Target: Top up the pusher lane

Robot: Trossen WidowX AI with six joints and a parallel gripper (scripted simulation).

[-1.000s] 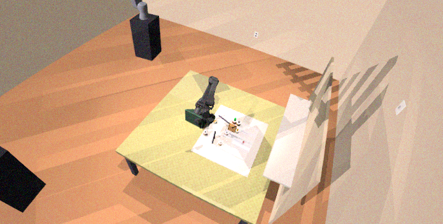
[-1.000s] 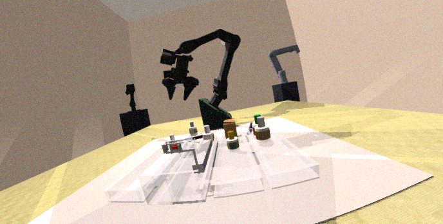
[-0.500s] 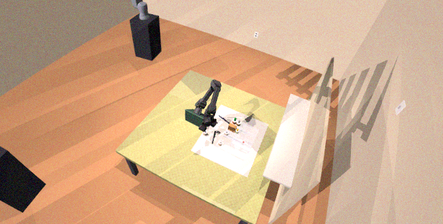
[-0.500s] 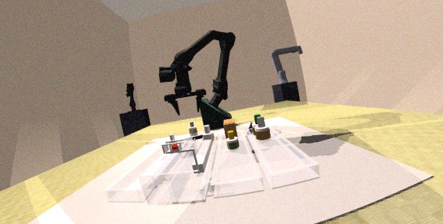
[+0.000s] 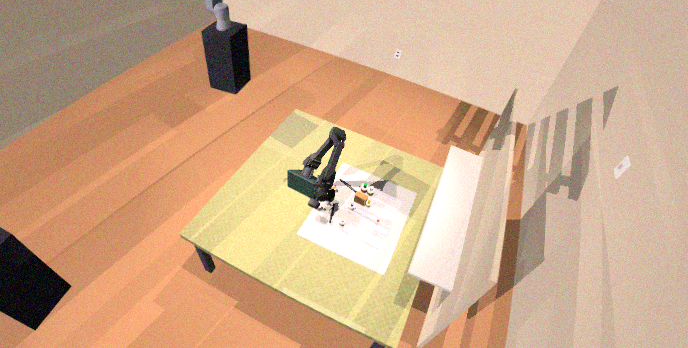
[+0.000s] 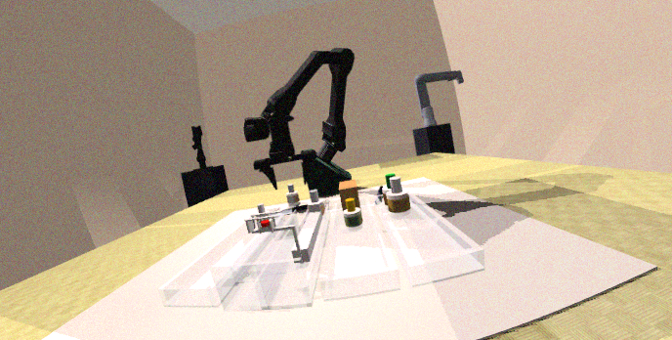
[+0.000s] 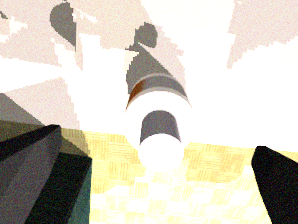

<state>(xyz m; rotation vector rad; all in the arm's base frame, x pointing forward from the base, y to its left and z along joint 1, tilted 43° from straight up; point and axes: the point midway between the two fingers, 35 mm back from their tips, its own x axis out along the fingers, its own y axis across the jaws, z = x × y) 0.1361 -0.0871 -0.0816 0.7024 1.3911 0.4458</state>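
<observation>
My gripper tip is 22 cm short of the brown box, 14 cm to the right of it and 2 cm above it. Round my gripper tip: red block 36 cm ahead, 2 cm above.
</observation>
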